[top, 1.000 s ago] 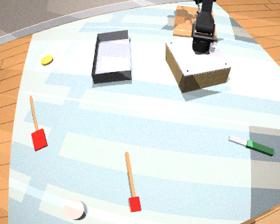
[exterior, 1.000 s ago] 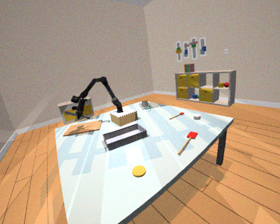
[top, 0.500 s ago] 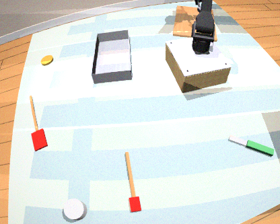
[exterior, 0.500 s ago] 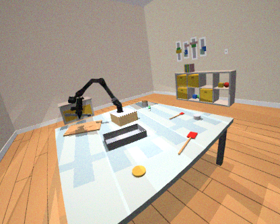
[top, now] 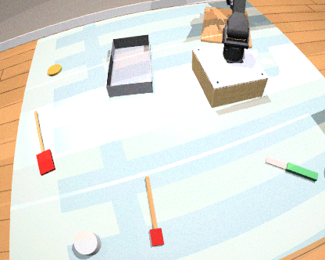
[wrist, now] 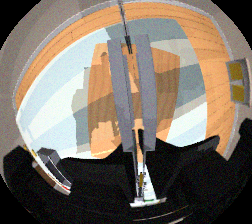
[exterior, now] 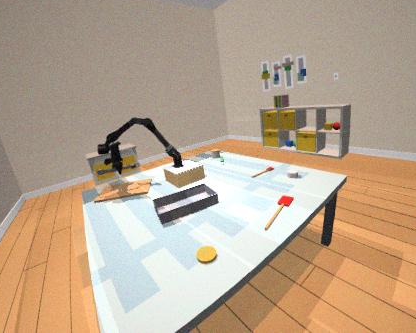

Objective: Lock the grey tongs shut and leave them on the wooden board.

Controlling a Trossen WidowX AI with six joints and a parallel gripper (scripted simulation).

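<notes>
Now: the wooden board 12 cm below my gripper tip. Round my gripper tip: yellow disc (83 cm ahead, 24 cm to the left, 11 cm below); then green-handled knife (1 cm behind, 79 cm to the left, 12 cm below); then roasting tin (47 cm ahead, 29 cm to the left, 9 cm below).
</notes>
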